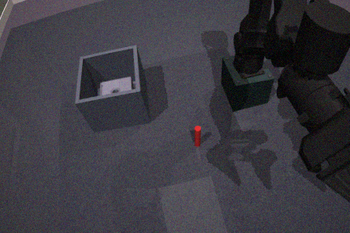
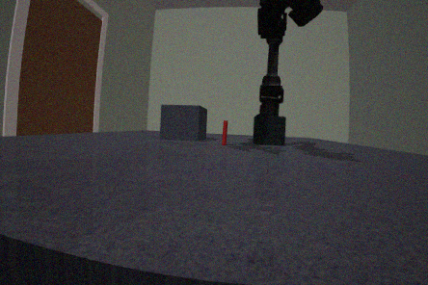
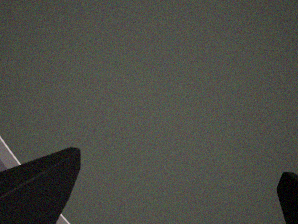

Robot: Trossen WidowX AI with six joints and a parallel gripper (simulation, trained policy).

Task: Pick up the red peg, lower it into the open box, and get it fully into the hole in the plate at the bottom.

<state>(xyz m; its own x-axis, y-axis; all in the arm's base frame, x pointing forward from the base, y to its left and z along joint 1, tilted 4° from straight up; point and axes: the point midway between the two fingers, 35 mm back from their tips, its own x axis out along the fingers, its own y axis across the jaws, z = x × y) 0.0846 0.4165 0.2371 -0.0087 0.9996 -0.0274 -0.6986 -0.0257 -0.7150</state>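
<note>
Right now the red peg is 330 mm to the right of my gripper tip, 330 mm below it and 110 mm ahead of it.
</note>
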